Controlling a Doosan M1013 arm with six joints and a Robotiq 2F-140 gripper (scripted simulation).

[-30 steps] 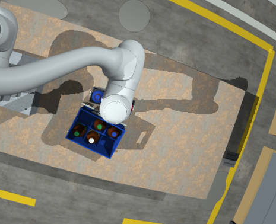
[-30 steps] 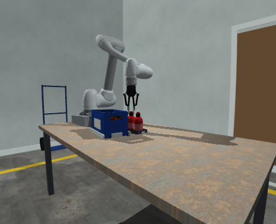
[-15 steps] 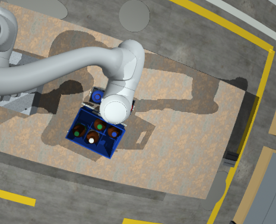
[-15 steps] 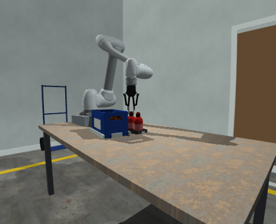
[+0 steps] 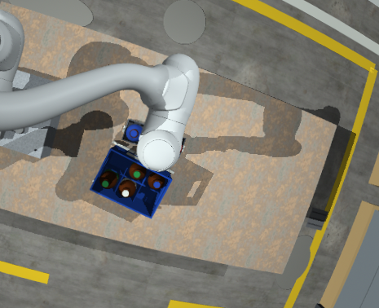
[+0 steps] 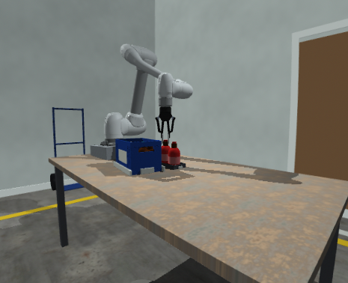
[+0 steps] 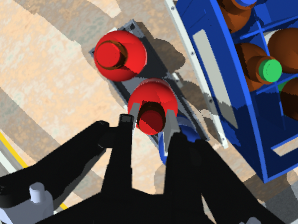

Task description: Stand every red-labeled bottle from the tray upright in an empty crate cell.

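The red bottle is 90 mm below my hand. Also, from my hand: blue-capped bottle: 90 mm below, 90 mm behind, 10 mm to the left; dark tray: 160 mm below; red-labeled bottle: 90 mm below, 90 mm ahead, 10 mm to the right.
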